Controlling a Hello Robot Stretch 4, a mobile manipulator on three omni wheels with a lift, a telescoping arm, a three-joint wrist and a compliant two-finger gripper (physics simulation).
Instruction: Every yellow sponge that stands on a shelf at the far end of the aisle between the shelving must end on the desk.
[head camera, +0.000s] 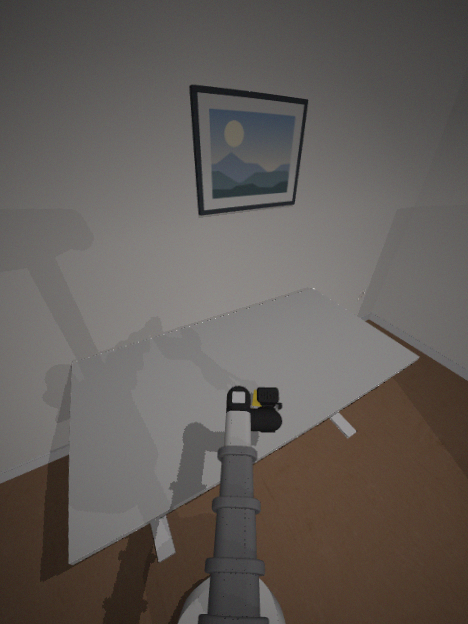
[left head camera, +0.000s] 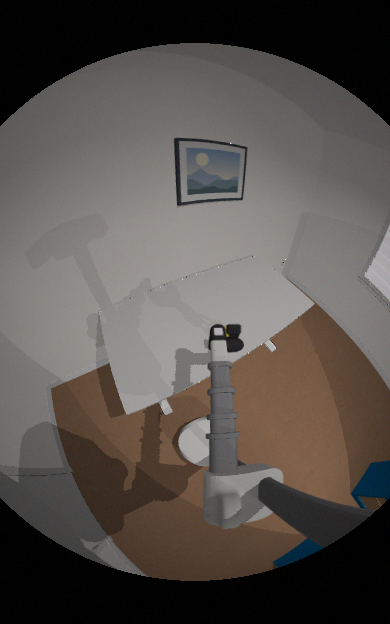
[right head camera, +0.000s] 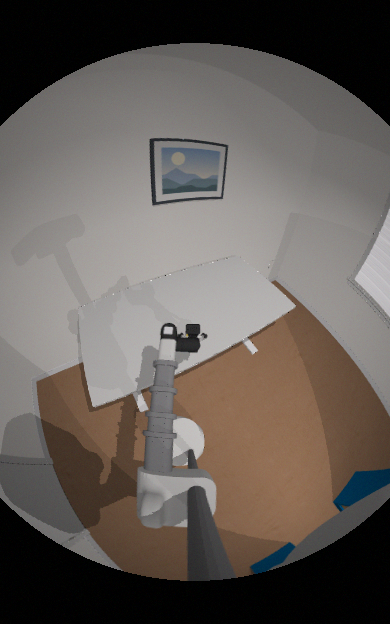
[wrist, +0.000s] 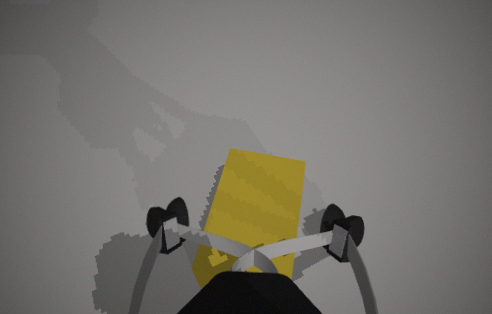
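On a framed picture, (left head camera: 206, 170) and (head camera: 241, 156) are the same spot. On a white desk, too, (right head camera: 119, 334) is the same spot as (head camera: 147, 406).
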